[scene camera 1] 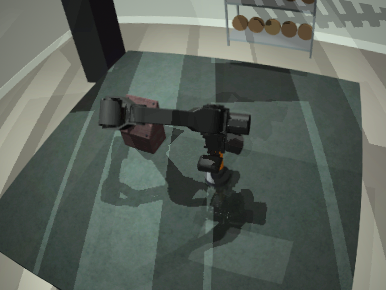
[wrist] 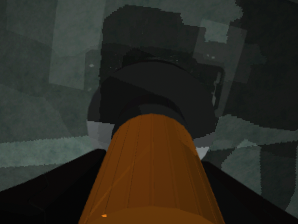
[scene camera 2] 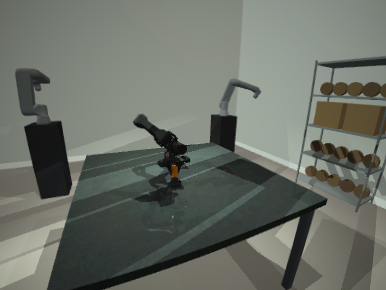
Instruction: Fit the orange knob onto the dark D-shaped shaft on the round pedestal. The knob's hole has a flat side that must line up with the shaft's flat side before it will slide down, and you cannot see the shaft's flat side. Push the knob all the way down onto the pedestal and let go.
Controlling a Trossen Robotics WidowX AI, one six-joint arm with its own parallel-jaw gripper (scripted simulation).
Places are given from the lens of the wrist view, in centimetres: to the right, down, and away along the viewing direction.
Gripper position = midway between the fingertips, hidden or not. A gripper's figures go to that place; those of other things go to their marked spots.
my gripper (wrist: 151, 164): 0, 2, 10
orange knob (wrist: 152, 163): 0, 1, 6
round pedestal (wrist: 146, 86): 0, -2, 14
The marked spots on the round pedestal and the orange knob are 8 cm apart.
